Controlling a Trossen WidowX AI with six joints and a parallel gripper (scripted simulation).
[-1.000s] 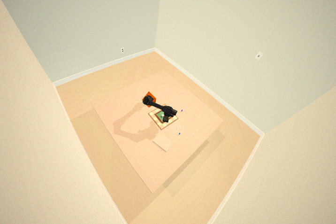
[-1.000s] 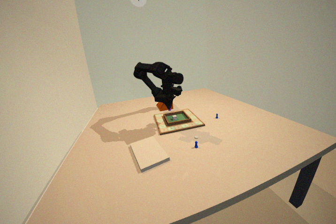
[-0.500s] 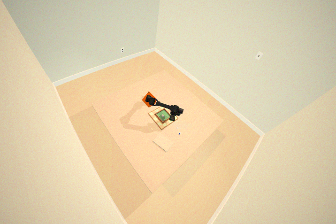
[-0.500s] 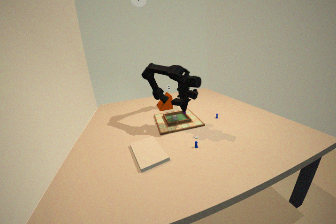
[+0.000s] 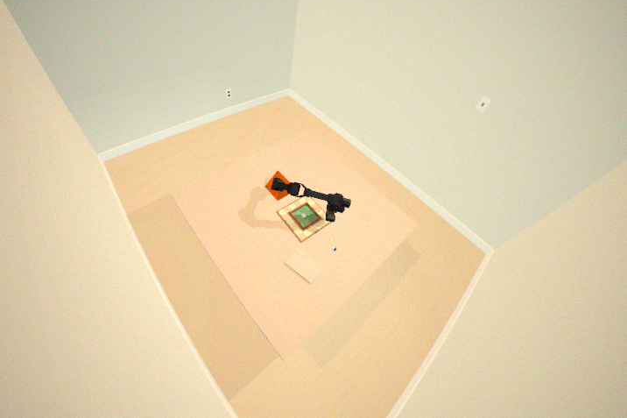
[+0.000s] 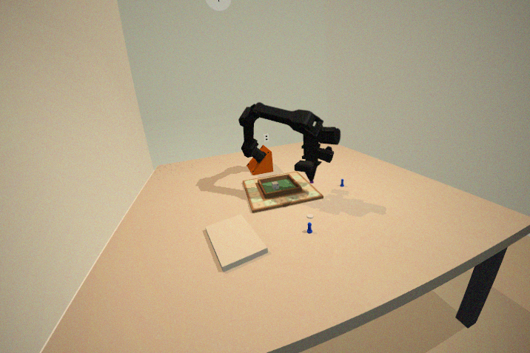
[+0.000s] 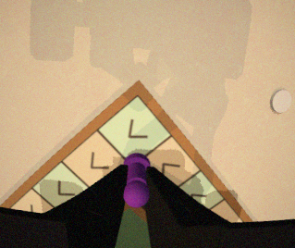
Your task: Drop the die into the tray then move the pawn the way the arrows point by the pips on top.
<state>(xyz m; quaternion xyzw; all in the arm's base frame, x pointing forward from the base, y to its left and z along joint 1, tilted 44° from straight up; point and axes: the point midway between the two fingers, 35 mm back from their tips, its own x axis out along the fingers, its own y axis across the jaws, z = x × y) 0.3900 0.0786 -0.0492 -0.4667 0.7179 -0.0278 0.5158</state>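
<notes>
Right now the white die is 120 mm behind my gripper tip, 110 mm to the right of it and 50 mm below it. Also, from my gripper tip: green dice tray (120 mm behind, 100 mm to the right, 60 mm below); white disc (120 mm ahead, 70 mm to the right, 70 mm below); purple pawn (10 mm above).
</notes>
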